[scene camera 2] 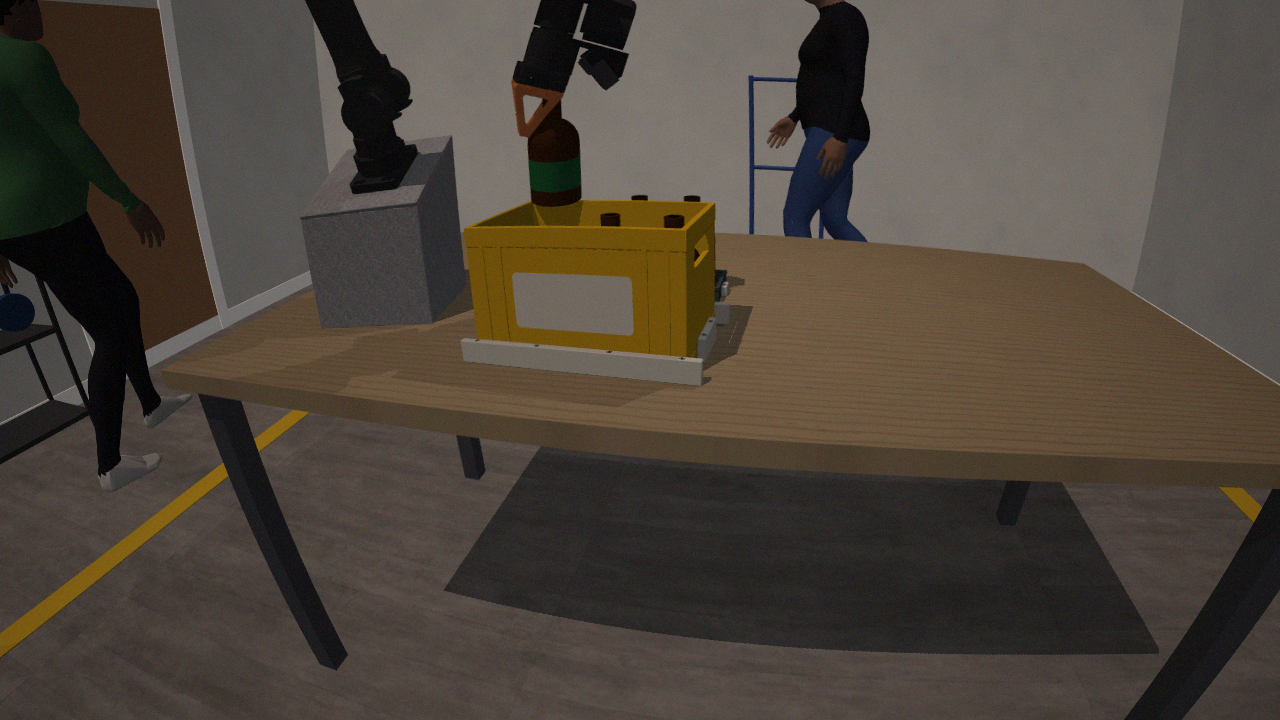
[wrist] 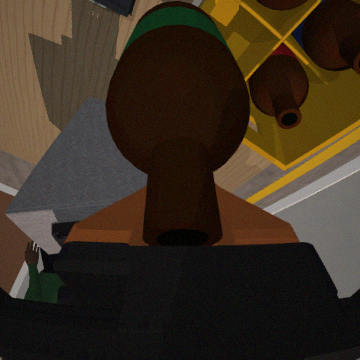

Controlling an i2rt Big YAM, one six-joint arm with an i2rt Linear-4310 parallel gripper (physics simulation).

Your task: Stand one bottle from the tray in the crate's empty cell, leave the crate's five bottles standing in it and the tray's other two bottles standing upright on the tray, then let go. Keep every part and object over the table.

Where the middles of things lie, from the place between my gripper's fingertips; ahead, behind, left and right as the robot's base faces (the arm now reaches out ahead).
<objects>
The white rail (scene camera 2: 660, 368) is 80 mm ahead of my hand, 180 mm to the right of it and 260 mm below it.
</objects>
